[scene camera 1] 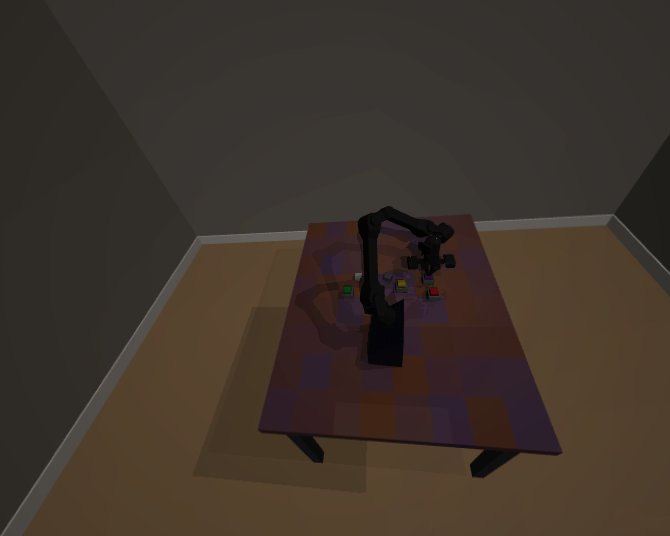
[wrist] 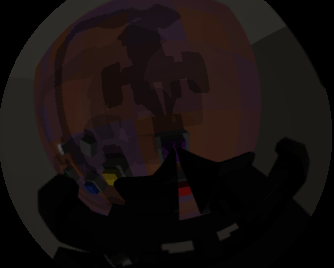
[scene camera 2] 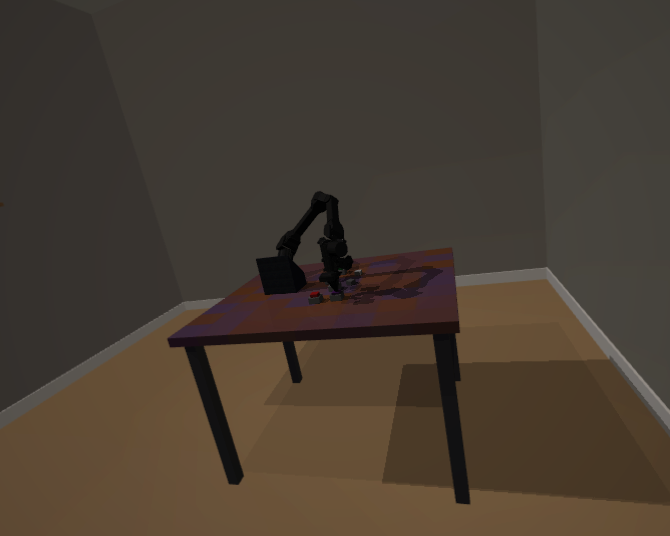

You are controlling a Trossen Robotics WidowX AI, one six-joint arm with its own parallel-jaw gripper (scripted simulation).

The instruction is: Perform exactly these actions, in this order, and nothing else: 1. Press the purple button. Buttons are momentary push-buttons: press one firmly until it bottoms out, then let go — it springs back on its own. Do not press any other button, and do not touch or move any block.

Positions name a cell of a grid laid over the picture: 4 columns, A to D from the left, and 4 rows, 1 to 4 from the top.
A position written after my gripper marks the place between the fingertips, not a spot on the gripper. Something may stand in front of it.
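Here is my gripper (scene camera 1: C3), and the wrist view has the gripper as well (wrist: C3).
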